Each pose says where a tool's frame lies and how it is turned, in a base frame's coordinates. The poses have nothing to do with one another.
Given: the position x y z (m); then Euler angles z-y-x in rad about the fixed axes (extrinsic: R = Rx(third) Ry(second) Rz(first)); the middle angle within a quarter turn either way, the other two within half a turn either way.
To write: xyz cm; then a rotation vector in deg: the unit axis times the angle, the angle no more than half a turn. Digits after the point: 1 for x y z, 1 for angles.
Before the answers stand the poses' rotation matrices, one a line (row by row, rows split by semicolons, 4 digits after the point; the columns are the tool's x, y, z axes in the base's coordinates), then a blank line. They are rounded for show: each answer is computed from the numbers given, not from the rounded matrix.
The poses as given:
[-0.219 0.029 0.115 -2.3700 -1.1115 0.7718]
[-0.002 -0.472 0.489 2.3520 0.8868 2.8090]
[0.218 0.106 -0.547 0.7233 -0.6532 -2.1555]
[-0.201 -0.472 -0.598 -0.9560 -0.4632 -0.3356]
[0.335 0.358 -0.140 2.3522 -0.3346 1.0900]
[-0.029 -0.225 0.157 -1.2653 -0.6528 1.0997]
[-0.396 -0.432 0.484 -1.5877 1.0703 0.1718]
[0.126 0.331 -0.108 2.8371 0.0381 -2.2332]
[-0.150 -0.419 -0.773 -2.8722 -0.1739 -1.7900]
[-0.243 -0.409 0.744 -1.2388 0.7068 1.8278]
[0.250 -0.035 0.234 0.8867 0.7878 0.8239]
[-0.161 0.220 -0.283 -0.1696 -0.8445 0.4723]
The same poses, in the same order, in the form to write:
-0.3178 0.3091 -0.8964; -0.0516 -0.9496 -0.3092; -0.9468 -0.0520 0.3177
-0.4449 -0.4487 0.7751; -0.8493 0.4859 -0.2063; -0.2840 -0.7501 -0.5973
0.5953 -0.5256 -0.6077; 0.0146 -0.7492 0.6622; -0.8034 -0.4031 -0.4383
0.5160 0.7308 -0.4468; -0.6864 0.6648 0.2946; 0.5124 0.1547 0.8447
-0.6652 -0.6706 -0.3284; 0.5334 -0.1190 -0.8375; 0.5225 -0.7323 0.4368
0.2389 0.7576 -0.6074; -0.5956 -0.3797 -0.7079; -0.7669 0.5309 0.3605
-0.0081 0.4798 0.8773; -0.9877 0.1333 -0.0820; -0.1563 -0.8672 0.4728
-0.9533 -0.2996 0.0381; -0.1557 0.5957 0.7879; -0.2588 0.7452 -0.6146
-0.9494 0.2621 -0.1730; -0.1049 0.2546 0.9613; 0.2960 0.9309 -0.2142
0.2479 0.7189 0.6494; 0.4450 0.5109 -0.7355; -0.8605 0.4713 -0.1933
0.4458 -0.5467 0.7088; 0.8552 0.0263 -0.5176; 0.2644 0.8369 0.4792
0.6546 0.1121 -0.7476; -0.4856 0.8203 -0.3021; 0.5795 0.5608 0.5914

[-21.9 2.9 11.5 96.4 18.9 -135.2]
[-0.2 -47.2 48.9 -61.1 119.0 -45.0]
[21.8 10.6 -54.7 -125.7 23.1 63.7]
[-20.1 -47.2 -59.8 -4.8 -33.0 -48.8]
[33.5 35.8 -14.0 9.4 -76.2 107.8]
[-2.9 -22.5 15.7 76.0 9.8 -83.0]
[-39.6 -43.2 48.4 -40.7 53.6 -76.1]
[12.6 33.1 -10.8 -21.9 152.1 73.7]
[-15.0 -41.9 -77.3 -8.3 -127.9 -100.1]
[-24.3 -40.9 74.4 63.4 79.3 -14.4]
[25.0 -3.5 23.4 61.9 20.3 64.1]
[-16.1 22.0 -28.3 29.5 -45.3 -20.4]

